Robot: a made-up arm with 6 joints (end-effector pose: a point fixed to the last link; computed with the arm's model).
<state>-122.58 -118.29 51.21 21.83 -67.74 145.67</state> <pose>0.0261 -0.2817 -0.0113 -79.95 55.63 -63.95</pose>
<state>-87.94 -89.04 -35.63 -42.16 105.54 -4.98</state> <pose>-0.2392 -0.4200 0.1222 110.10 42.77 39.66</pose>
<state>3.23 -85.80 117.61 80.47 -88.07 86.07</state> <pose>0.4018 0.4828 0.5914 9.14 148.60 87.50</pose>
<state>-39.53 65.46 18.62 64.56 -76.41 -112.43</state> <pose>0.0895 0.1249 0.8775 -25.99 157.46 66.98</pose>
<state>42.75 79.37 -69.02 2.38 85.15 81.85</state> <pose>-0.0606 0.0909 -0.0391 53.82 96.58 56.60</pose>
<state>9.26 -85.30 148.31 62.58 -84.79 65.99</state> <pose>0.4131 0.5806 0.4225 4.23 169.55 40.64</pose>
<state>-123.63 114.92 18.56 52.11 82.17 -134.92</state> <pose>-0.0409 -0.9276 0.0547 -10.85 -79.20 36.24</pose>
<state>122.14 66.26 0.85 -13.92 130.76 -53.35</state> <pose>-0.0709 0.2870 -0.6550 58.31 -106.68 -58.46</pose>
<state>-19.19 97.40 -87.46 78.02 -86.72 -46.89</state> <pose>0.1004 0.6562 0.4310 -34.83 110.99 -80.37</pose>
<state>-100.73 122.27 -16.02 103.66 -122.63 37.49</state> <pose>-0.1126 -0.7772 0.6227 123.40 70.82 34.49</pose>
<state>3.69 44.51 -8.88 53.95 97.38 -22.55</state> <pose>-0.0963 0.6352 0.2756 -32.03 -36.09 -137.24</pose>
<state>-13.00 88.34 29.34 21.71 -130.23 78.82</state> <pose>-0.2828 0.5757 0.4714 71.16 -63.55 6.99</pose>
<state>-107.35 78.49 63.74 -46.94 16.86 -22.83</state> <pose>-0.1215 -0.9868 0.2549 -96.23 -98.50 15.26</pose>
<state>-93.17 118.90 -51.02 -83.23 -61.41 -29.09</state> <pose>-0.1276 0.0601 0.6206 51.49 -19.82 -48.22</pose>
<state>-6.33 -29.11 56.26 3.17 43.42 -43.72</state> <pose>-0.1304 0.2745 0.9875 -26.04 86.59 -21.01</pose>
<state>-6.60 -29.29 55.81 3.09 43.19 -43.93</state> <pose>-0.1325 0.2673 0.9887 -25.55 86.53 -20.43</pose>
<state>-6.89 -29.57 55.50 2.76 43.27 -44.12</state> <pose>-0.1332 0.2608 0.9898 -25.00 86.60 -20.14</pose>
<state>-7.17 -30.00 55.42 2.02 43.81 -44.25</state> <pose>-0.1315 0.2562 0.9906 -24.36 86.85 -20.33</pose>
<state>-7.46 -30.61 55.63 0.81 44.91 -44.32</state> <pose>-0.1268 0.2536 0.9913 -23.65 87.35 -21.10</pose>
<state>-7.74 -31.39 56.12 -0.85 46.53 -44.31</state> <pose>-0.1193 0.2534 0.9917 -22.90 88.06 -22.43</pose>
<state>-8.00 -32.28 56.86 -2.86 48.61 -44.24</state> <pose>-0.1092 0.2557 0.9916 -22.20 88.96 -24.32</pose>
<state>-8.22 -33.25 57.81 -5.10 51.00 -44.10</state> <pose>-0.0971 0.2605 0.9908 -21.64 89.96 -26.65</pose>
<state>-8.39 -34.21 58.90 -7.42 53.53 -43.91</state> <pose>-0.0839 0.2675 0.9892 -21.27 91.00 -29.29</pose>
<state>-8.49 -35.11 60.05 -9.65 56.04 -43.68</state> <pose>-0.0704 0.2763 0.9866 -21.16 91.97 -32.07</pose>
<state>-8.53 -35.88 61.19 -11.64 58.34 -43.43</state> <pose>-0.0577 0.2860 0.9834 -21.27 92.80 -34.76</pose>
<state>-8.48 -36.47 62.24 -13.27 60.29 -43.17</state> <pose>-0.0467 0.2962 0.9797 -21.59 93.44 -37.21</pose>
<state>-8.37 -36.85 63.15 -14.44 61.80 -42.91</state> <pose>-0.0380 0.3060 0.9760 -22.04 93.85 -39.23</pose>
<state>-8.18 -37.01 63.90 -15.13 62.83 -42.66</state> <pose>-0.0318 0.3154 0.9725 -22.61 94.04 -40.79</pose>
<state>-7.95 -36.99 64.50 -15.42 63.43 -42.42</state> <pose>-0.0278 0.3238 0.9694 -23.20 94.06 -41.88</pose>
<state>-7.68 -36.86 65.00 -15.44 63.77 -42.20</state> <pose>-0.0252 0.3318 0.9666 -23.83 93.98 -42.69</pose>
